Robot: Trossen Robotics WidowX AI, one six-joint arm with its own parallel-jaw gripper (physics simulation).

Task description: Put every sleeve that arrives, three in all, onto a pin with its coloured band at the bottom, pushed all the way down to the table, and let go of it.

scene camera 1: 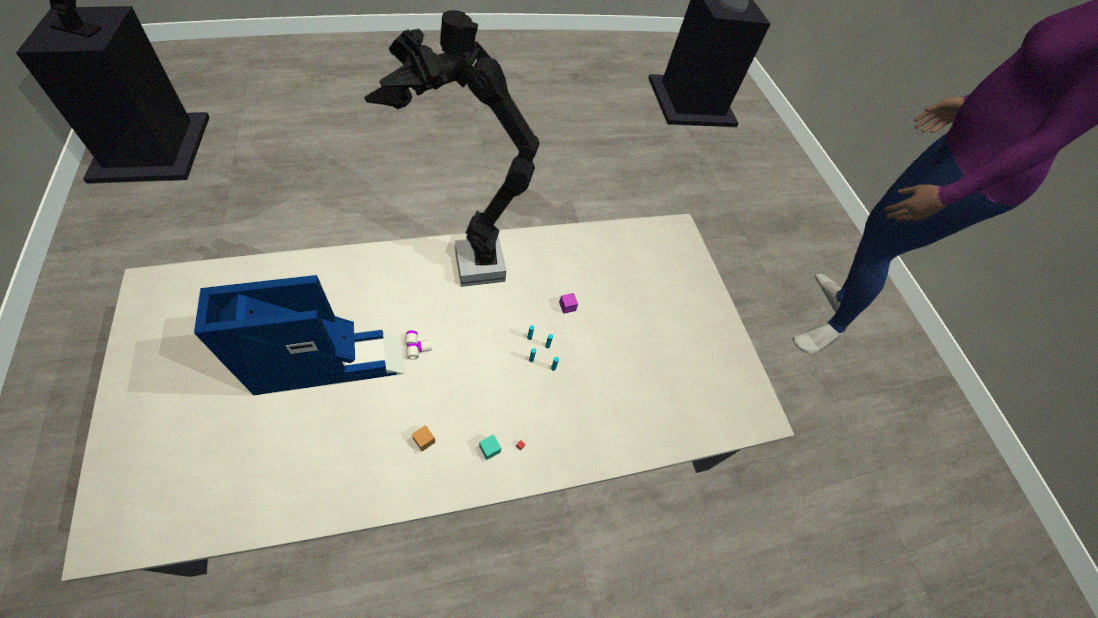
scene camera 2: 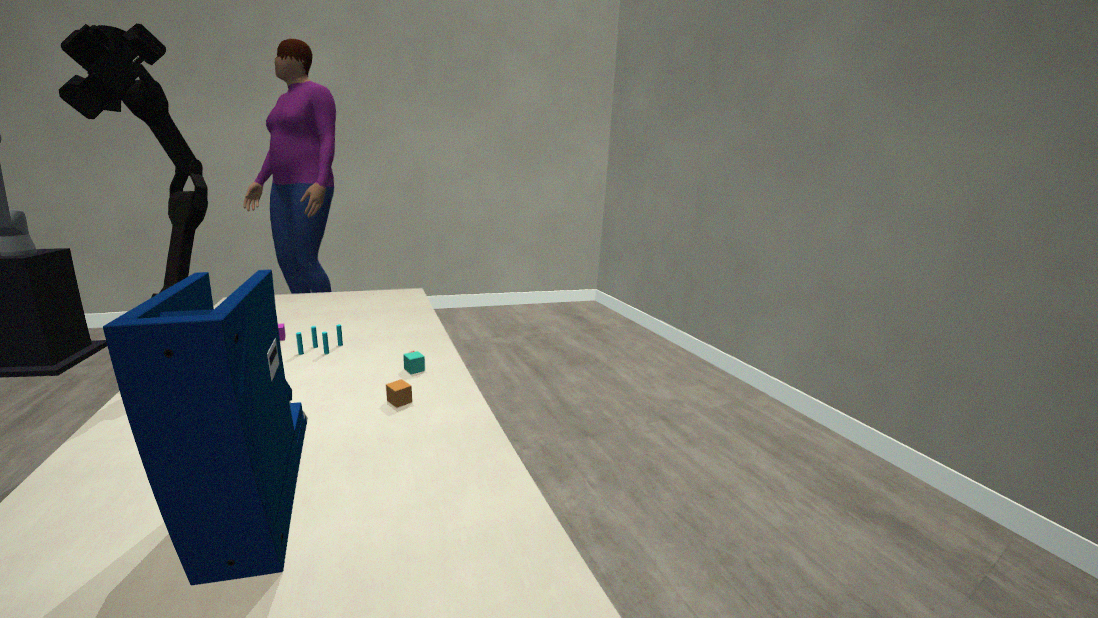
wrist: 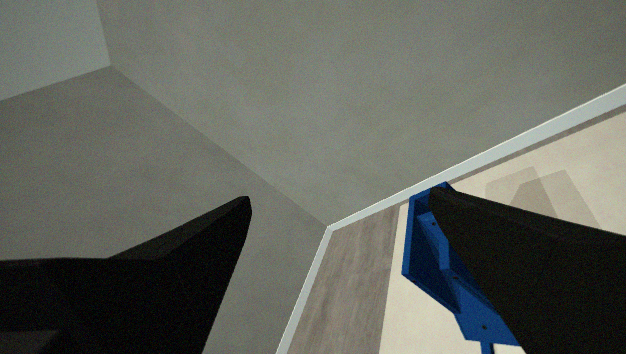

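Observation:
White sleeve material with magenta bands point(scene camera 1: 412, 350) lies at the chute's mouth in scene camera 1. It forms a T shape; I cannot tell whether it is one piece or touching sleeves. Several upright teal pins point(scene camera 1: 532, 355) point(scene camera 2: 325, 343) stand bare to its right. My gripper point(scene camera 1: 374, 89) point(wrist: 338, 200) is open and empty, high above and behind the table, far from the sleeve material and pins. Scene camera 2 shows the gripper end from afar, with its fingertips unclear.
A blue chute point(scene camera 1: 284, 364) point(scene camera 2: 199, 429) point(wrist: 407, 245) stands on the table point(scene camera 1: 653, 307). A magenta cube point(scene camera 1: 568, 303), orange cube point(scene camera 1: 423, 438) point(scene camera 2: 398, 393), teal cube point(scene camera 1: 490, 446) point(scene camera 2: 414, 363) and small red cube point(scene camera 1: 520, 444) lie around. A person point(scene camera 1: 1006, 115) point(scene camera 2: 303, 138) stands beyond the right end.

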